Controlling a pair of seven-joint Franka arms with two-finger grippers.
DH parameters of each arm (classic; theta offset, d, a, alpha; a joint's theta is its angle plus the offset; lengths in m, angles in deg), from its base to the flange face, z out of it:
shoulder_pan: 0 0.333 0 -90
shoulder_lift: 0 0 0 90
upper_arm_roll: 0 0.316 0.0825 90
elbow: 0 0 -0.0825 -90
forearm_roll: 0 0.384 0 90
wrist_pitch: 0 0 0.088 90
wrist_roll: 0 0.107 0 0
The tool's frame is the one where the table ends.
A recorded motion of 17 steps. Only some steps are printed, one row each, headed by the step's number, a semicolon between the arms.
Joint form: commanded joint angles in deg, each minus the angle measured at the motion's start. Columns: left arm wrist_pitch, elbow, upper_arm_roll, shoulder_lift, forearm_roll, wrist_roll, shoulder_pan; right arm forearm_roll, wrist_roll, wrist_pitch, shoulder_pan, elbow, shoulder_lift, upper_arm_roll.
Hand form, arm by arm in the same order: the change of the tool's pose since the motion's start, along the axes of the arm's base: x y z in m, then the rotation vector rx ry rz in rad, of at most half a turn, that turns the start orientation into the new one. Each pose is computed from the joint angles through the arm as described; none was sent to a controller.
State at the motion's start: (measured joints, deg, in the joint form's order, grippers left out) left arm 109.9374 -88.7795 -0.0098 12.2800 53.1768 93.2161 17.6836; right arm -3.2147 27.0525 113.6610 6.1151 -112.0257 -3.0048 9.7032
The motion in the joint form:
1: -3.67 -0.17 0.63 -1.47 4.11 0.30 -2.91; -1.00 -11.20 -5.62 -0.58 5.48 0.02 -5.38
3: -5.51 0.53 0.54 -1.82 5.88 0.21 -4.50; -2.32 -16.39 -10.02 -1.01 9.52 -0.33 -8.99
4: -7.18 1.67 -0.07 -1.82 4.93 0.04 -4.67; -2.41 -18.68 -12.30 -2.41 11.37 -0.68 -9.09
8: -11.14 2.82 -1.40 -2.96 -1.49 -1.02 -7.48; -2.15 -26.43 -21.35 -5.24 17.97 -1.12 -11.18
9: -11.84 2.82 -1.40 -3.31 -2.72 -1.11 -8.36; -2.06 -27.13 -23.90 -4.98 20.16 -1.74 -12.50
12: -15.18 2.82 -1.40 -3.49 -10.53 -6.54 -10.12; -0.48 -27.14 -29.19 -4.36 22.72 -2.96 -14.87
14: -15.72 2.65 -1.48 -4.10 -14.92 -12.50 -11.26; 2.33 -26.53 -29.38 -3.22 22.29 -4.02 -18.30
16: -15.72 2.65 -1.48 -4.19 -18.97 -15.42 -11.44; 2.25 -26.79 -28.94 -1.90 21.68 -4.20 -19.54
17: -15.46 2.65 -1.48 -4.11 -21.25 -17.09 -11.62; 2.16 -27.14 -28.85 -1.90 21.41 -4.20 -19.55
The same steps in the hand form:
1: -0.0034 -0.0188 0.0162 0.0747 0.0408 -0.0042; 0.0154 -0.0582 0.0375 -0.0317 0.0082 0.0893
3: -0.0014 -0.0329 0.0267 0.1086 0.0466 -0.0102; 0.0184 -0.1003 0.0682 -0.0601 0.0127 0.1070
4: -0.0012 -0.0390 0.0339 0.0950 0.0369 0.0051; 0.0163 -0.1156 0.0835 -0.0655 0.0173 0.1169
8: 0.0000 -0.0833 0.0444 -0.0113 0.0020 0.0125; 0.0038 -0.1643 0.1283 -0.0665 0.0633 0.1518
9: -0.0005 -0.0933 0.0460 -0.0317 -0.0005 0.0095; -0.0042 -0.1749 0.1480 -0.0632 0.0598 0.1414
12: -0.0030 -0.1176 0.0349 -0.1642 -0.0489 0.0974; -0.0222 -0.1893 0.1711 -0.0259 0.0833 0.1084
14: -0.0041 -0.1360 0.0344 -0.2368 -0.1258 0.1633; -0.0301 -0.2062 0.1760 0.0323 0.0691 0.0664
16: -0.0040 -0.1436 0.0312 -0.3053 -0.1627 0.2066; -0.0300 -0.2066 0.1732 0.0338 0.0692 0.0725
17: -0.0027 -0.1490 0.0286 -0.3444 -0.1835 0.2284; -0.0298 -0.2069 0.1711 0.0323 0.0727 0.0783

